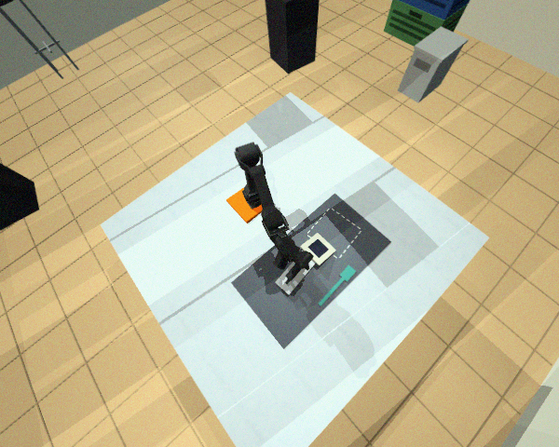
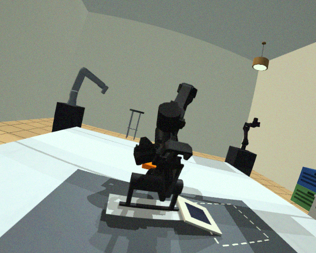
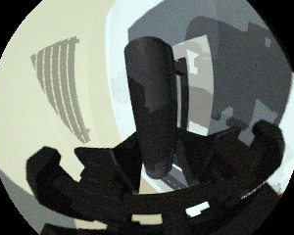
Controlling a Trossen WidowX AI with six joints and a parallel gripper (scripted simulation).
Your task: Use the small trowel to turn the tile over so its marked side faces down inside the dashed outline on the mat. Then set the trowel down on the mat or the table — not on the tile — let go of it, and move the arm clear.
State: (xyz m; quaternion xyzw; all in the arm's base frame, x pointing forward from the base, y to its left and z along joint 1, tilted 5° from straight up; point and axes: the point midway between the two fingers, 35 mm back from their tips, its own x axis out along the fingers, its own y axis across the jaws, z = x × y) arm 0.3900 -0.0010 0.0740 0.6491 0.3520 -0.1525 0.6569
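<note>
Now: gripper tip 100 mm to the right of the tile, 50 mm past it and 50 mm above it. The rest, counted from my gripper tip: dark mat 90 mm below, 50 mm to the left, 20 mm behind; teal trowel 120 mm ahead, 90 mm to the left, 70 mm below.
</note>
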